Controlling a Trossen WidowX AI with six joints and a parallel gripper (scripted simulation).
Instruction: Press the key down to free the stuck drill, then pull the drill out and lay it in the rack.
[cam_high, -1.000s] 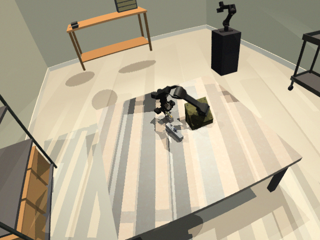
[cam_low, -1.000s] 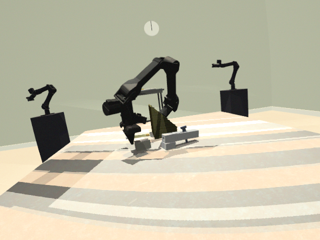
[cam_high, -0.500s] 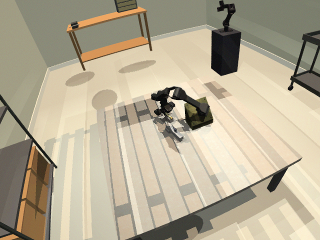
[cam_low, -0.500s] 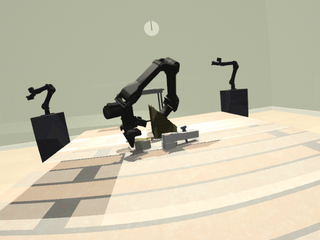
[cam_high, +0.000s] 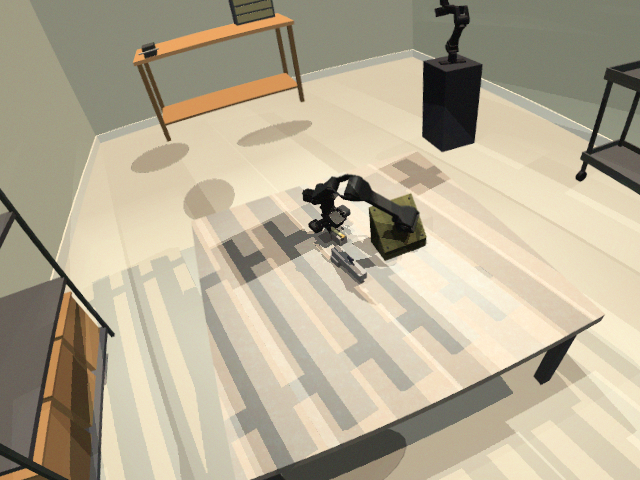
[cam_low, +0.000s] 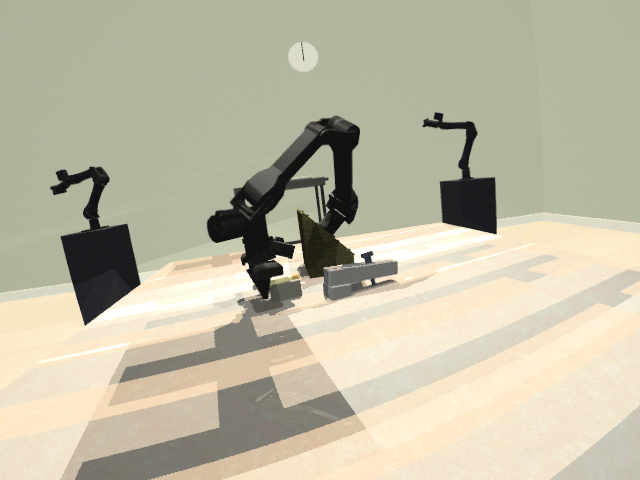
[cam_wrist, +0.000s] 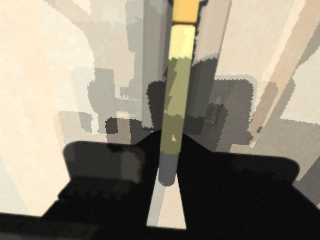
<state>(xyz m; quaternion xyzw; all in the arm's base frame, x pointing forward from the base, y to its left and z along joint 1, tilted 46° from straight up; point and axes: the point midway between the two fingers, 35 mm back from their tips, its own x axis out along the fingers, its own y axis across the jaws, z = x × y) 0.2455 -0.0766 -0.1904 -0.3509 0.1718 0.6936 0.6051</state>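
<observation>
Right now the drill is 4 cm to the left of my gripper tip, 3 cm above it and 1 cm behind it. Round my gripper tip: grey housing block (23 cm to the left, 3 cm above, 1 cm ahead); grey rack (5 cm to the left, 1 cm behind, 1 cm above); dark blue t-shaped piece (25 cm to the left, 4 cm above, 1 cm ahead).
</observation>
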